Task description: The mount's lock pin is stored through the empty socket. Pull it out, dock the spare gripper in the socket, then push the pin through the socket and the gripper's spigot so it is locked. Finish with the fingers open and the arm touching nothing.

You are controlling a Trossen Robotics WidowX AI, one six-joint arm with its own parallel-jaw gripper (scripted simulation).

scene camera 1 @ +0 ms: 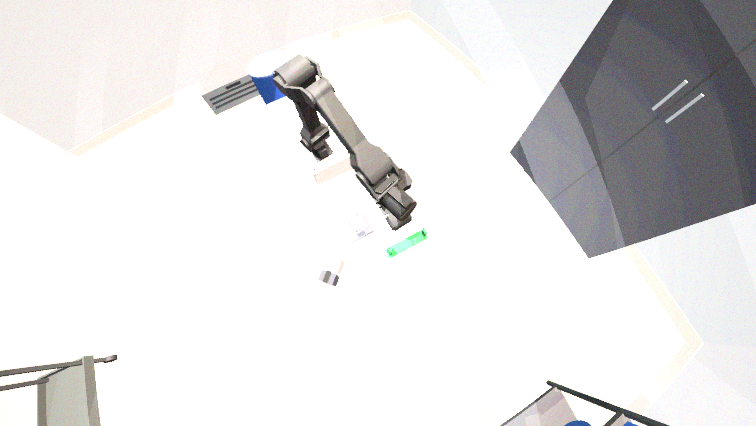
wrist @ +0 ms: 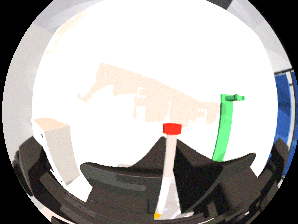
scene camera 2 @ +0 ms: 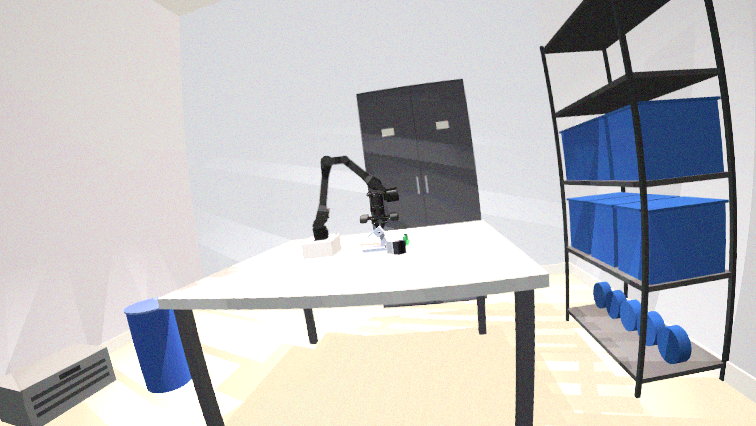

Labels:
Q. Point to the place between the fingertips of the gripper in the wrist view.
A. At 167, 139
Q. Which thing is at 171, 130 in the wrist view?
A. A lock pin.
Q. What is the gripper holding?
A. A lock pin.

